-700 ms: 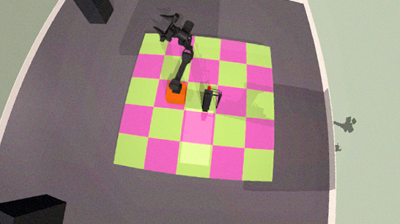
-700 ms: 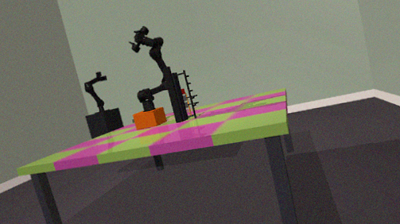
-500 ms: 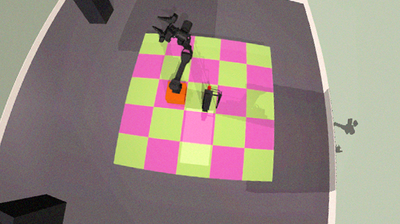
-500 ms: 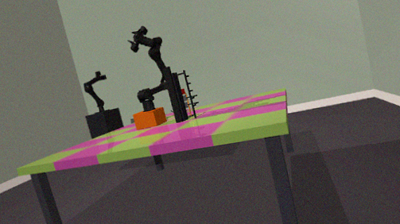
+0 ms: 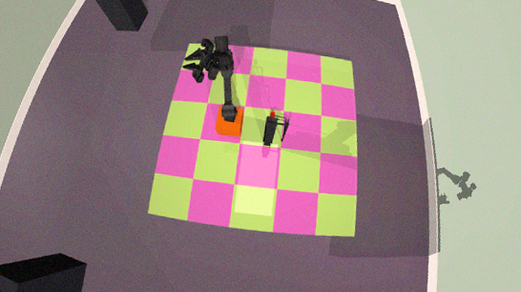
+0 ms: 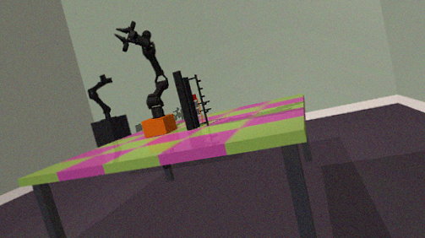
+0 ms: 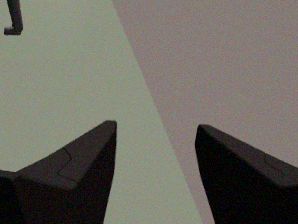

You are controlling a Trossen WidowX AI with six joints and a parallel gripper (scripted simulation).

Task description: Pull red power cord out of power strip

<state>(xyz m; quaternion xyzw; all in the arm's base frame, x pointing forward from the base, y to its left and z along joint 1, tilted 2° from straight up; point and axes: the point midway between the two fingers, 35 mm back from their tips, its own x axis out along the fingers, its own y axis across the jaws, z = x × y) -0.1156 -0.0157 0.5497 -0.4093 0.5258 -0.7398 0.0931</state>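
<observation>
The red plug is 370 mm ahead of my gripper tip, 40 mm to the left of it and 490 mm below it. The rest, counted from my gripper tip: thin black rack 460 mm ahead, 20 mm to the right, 530 mm below.
</observation>
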